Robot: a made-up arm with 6 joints.
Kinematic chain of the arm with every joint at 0, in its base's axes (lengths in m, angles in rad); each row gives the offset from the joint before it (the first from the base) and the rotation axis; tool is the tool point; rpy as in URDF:
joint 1: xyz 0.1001 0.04 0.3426 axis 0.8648 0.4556 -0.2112
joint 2: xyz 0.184 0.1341 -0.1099 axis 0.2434 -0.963 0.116
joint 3: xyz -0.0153 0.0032 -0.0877 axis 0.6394 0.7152 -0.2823
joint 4: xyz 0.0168 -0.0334 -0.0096 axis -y
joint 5: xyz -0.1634 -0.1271 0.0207 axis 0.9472 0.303 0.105
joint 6: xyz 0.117 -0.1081 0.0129 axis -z
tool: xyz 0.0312 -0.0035 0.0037 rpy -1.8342 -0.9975 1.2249
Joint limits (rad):
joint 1: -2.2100..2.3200
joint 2: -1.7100..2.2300
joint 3: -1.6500..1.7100
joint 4: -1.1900..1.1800
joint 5: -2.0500..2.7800
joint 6: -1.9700..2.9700
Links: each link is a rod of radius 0.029 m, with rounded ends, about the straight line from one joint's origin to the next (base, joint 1, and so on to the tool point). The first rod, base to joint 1, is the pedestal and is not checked.
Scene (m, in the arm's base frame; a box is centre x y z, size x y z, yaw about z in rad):
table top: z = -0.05
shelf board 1: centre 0.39 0 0.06 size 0.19 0.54 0.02 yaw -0.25
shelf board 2: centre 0.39 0 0.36 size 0.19 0.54 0.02 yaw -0.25
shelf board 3: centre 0.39 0 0.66 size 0.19 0.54 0.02 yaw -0.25
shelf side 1: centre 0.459 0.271 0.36 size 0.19 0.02 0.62 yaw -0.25
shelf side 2: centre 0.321 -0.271 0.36 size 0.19 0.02 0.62 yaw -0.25
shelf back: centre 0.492 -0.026 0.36 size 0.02 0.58 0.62 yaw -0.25
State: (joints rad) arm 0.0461 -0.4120 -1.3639 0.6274 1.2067 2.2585
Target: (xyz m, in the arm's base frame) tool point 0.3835 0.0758 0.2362
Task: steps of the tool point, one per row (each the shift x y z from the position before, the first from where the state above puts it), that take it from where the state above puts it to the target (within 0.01 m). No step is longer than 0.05 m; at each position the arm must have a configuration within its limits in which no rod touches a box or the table.
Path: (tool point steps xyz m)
1: 0.0020 0.0439 -0.0153
2: -0.0038 0.0368 0.0084

